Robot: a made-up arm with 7 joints. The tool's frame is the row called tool. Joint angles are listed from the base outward.
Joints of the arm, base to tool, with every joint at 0 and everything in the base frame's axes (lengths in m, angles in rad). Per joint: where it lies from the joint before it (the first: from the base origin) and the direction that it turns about. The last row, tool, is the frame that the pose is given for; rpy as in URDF.
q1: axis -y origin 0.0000 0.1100 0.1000
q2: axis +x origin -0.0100 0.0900 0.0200
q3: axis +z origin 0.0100 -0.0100 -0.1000
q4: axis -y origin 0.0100 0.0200 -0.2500
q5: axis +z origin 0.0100 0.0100 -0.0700
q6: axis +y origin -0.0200 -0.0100 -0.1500
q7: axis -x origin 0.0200 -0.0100 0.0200
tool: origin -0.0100 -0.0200 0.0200 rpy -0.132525 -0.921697 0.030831
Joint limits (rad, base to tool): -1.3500..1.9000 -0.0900..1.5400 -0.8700..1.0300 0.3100..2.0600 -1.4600..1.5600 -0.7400..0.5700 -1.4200..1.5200
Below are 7 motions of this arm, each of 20 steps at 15 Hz.
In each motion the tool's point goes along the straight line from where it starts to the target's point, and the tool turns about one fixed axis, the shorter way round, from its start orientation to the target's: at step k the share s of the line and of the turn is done. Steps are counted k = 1, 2, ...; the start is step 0. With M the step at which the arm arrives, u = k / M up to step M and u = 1 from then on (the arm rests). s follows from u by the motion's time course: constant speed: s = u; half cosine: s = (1 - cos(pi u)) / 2; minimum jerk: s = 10 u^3 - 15 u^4 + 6 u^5.
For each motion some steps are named. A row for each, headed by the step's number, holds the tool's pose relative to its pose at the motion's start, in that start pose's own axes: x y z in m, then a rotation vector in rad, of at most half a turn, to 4 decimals.
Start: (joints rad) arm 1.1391 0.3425 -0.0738 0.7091 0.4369 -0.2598 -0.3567
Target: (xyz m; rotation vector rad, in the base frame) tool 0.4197 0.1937 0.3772 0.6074 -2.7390 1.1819
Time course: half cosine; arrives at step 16
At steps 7, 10, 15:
7: 0.0599 -0.0761 -0.1109 0.1912 0.0375 0.0042
10: 0.1029 -0.1307 -0.1906 0.3284 0.0644 0.0072
15: 0.1475 -0.1873 -0.2730 0.4704 0.0923 0.0104

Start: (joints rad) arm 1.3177 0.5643 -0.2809 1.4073 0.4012 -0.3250 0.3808
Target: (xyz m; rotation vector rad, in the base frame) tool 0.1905 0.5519 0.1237 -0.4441 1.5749 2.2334
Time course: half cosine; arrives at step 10
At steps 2, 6, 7, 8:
2: 0.0232 0.0128 0.0030 -0.1184 0.0279 0.0021
6: 0.1592 0.0874 0.0203 -0.8117 0.1910 0.0146
7: 0.1931 0.1061 0.0246 -0.9846 0.2317 0.0177
8: 0.2200 0.1208 0.0280 -1.1218 0.2639 0.0201

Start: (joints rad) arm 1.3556 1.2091 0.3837 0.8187 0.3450 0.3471 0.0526
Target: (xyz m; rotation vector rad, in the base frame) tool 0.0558 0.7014 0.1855 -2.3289 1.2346 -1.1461
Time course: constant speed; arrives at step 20
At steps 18, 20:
18: -0.0004 0.0917 0.0123 0.6585 -0.1704 -1.0125
20: -0.0005 0.1019 0.0136 0.7317 -0.1893 -1.1250

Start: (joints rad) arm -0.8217 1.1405 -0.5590 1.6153 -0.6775 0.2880 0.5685
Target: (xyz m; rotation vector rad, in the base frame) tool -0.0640 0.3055 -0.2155 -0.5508 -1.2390 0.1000
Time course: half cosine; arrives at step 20
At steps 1, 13, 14, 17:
1: 0.0005 0.0003 -0.0009 0.0082 -0.0063 0.0051
13: 0.0615 0.0369 -0.1039 0.9694 -0.7495 0.5998
14: 0.0671 0.0403 -0.1134 1.0586 -0.8184 0.6550
17: 0.0800 0.0480 -0.1351 1.2608 -0.9747 0.7801

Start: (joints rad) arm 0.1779 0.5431 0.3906 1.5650 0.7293 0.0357 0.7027
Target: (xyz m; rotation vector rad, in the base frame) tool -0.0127 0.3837 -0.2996 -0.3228 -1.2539 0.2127
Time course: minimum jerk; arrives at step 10
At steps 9, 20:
9: 0.1295 -0.1529 0.2196 0.6566 1.5204 0.2074
20: 0.1306 -0.1542 0.2215 0.6622 1.5335 0.2092

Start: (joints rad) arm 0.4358 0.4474 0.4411 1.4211 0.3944 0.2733 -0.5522
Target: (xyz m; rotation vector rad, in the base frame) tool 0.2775 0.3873 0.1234 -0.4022 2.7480 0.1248
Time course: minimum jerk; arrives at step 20
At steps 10, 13, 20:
10: 0.0625 -0.0174 -0.0688 -0.1330 -0.4408 0.3054
13: 0.0956 -0.0266 -0.1052 -0.2034 -0.6743 0.4672
20: 0.1250 -0.0348 -0.1375 -0.2660 -0.8816 0.6108

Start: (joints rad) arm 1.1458 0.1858 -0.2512 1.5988 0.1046 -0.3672 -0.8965
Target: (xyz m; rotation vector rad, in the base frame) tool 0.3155 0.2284 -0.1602 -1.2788 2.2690 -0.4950
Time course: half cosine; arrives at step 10
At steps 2, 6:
2: 0.0203 0.0193 0.0111 -0.0335 0.0054 -0.0584
6: 0.1390 0.1321 0.0757 -0.2296 0.0373 -0.4003

